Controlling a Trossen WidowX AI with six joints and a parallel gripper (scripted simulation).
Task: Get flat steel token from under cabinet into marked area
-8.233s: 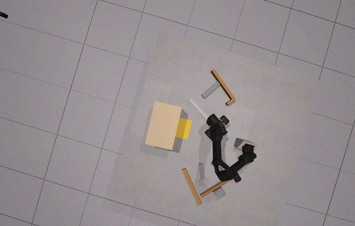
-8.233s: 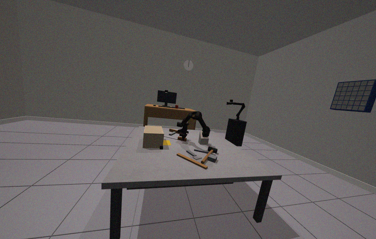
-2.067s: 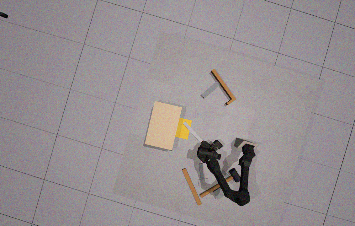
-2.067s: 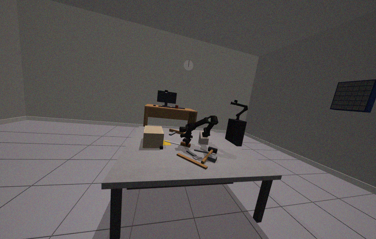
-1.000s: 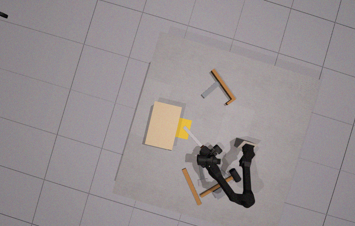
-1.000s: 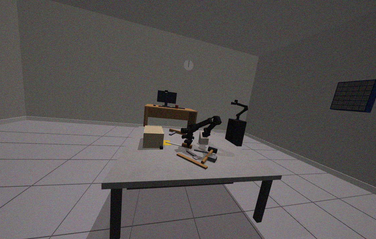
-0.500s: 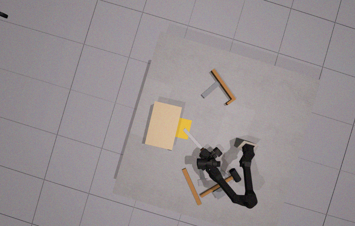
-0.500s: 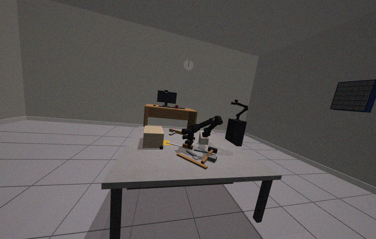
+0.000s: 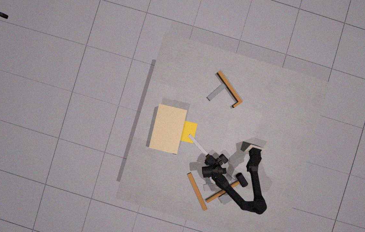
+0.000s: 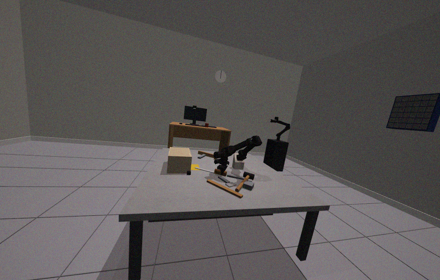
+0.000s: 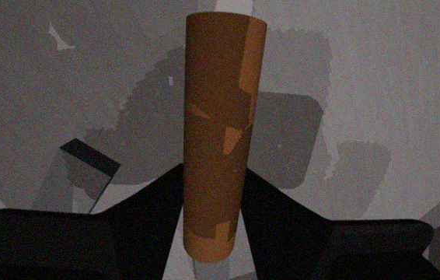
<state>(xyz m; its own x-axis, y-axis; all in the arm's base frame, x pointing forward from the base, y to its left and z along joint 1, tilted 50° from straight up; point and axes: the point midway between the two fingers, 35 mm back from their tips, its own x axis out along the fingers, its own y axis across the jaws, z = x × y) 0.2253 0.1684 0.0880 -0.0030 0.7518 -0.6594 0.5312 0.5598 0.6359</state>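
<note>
Now: the grey l-shaped bracket 15 cm to the left of my gripper tip. Also, from my gripper tip: grey block 15 cm behind, 22 cm to the left, 1 cm above; wooden stick 6 cm ahead, 24 cm to the left; grey steel token 35 cm ahead, 12 cm to the right.
</note>
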